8 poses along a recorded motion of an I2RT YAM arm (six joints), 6.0 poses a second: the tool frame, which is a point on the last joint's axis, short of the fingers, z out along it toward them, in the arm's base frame.
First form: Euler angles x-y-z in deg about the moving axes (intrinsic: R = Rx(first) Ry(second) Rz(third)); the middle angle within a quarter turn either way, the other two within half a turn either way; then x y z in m.
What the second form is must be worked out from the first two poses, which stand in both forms.
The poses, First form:
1: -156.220 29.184 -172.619 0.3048 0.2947 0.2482
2: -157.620 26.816 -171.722 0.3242 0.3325 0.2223
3: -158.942 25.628 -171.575 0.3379 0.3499 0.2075
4: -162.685 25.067 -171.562 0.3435 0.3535 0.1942
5: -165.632 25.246 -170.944 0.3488 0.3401 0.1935
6: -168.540 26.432 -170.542 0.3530 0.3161 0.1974
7: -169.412 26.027 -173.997 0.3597 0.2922 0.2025
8: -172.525 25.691 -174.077 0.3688 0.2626 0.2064
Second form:
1: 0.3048 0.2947 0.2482 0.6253 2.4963 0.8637
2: 0.3242 0.3325 0.2223 0.6456 2.5414 0.8843
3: 0.3379 0.3499 0.2075 0.6429 2.5707 0.8744
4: 0.3435 0.3535 0.1942 0.5667 2.6155 0.7816
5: 0.3488 0.3401 0.1935 0.4844 2.6387 0.6989
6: 0.3530 0.3161 0.1974 0.3802 2.6417 0.5924
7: 0.3597 0.2922 0.2025 0.3599 2.6536 0.5075
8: 0.3688 0.2626 0.2064 0.2641 2.6758 0.3973
